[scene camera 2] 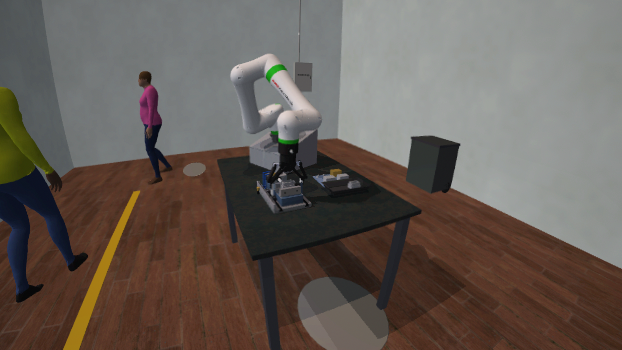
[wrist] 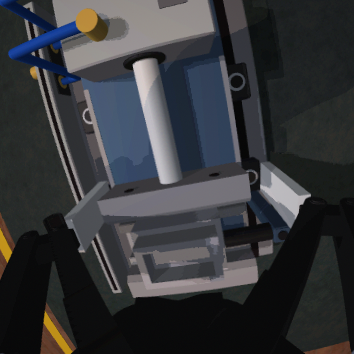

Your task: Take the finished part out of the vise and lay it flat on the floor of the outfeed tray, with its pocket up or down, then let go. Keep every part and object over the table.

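Places are measured from the arm's base along level axes (x ahead, y left, z up), in centimetres.
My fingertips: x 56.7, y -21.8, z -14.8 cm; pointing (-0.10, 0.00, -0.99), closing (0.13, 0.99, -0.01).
Observation:
Behind a point stands the place of what it marks.
The finished part (wrist: pixel 180 257) @[x 59.9, y -22.7, z -8.9 cm] is a grey block with its rectangular pocket facing up. It sits in the vise (scene camera 2: pixel 290 190) @[x 63.7, y -23.0, z -10.5 cm] (wrist: pixel 175 197) @[x 55.7, y -21.9, z -9.4 cm], just beyond the grey jaw at the end of the white screw rod. My gripper (scene camera 2: pixel 287 181) @[x 56.7, y -21.8, z -14.8 cm] (wrist: pixel 183 185) @[x 56.7, y -21.8, z -14.8 cm] is open above the vise, with one flat finger pad out to each side of the jaw and part, and nothing between them. In the scene view the part is hard to make out among the vise and fingers. The outfeed tray (scene camera 2: pixel 345 189) @[x 66.4, y 7.1, z -14.8 cm] is dark and low, right of the vise, with a small grey piece in it.
A black rod (wrist: pixel 247 235) @[x 59.7, y -17.9, z -9.5 cm] lies beside the part at its right. Blue bent tubes (wrist: pixel 42 42) @[x 44.9, y -26.5, z -8.1 cm] with yellow ends stand at the vise's upper left. A pale tray area behind the outfeed tray holds white pieces (scene camera 2: pixel 342 176) @[x 50.5, y 16.6, z -14.6 cm] and an orange block (scene camera 2: pixel 335 172) @[x 41.6, y 17.7, z -15.2 cm]. Two people stand left of the table.

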